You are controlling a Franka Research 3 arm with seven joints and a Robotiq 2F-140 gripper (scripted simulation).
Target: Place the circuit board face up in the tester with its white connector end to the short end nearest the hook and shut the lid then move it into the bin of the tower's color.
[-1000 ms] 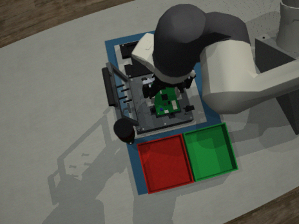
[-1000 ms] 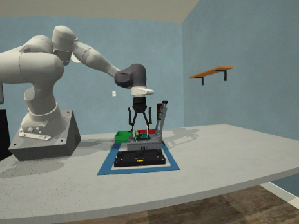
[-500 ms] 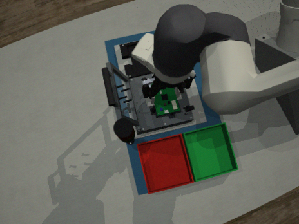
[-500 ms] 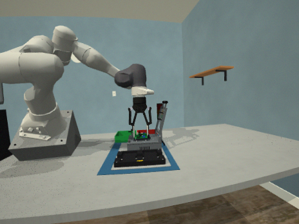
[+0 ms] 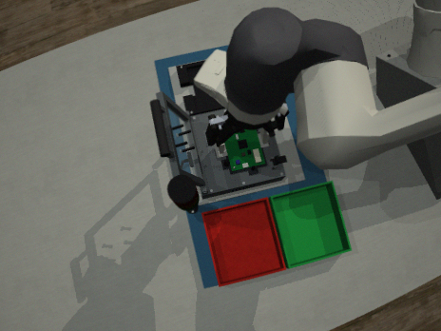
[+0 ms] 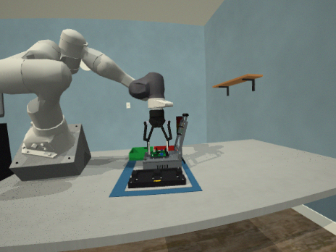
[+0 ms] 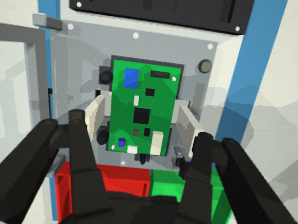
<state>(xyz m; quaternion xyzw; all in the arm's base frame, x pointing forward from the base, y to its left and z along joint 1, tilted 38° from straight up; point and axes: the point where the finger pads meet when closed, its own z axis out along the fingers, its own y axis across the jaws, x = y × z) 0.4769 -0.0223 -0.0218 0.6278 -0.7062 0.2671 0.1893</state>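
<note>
The green circuit board is 20 mm below my hand. Round my hand: latch hook (70 mm to the left, 50 mm behind, 10 mm below); then clear lid (120 mm ahead, 90 mm above, 20 mm to the right); then tester plate (30 mm below, 10 mm to the left, 10 mm ahead).
</note>
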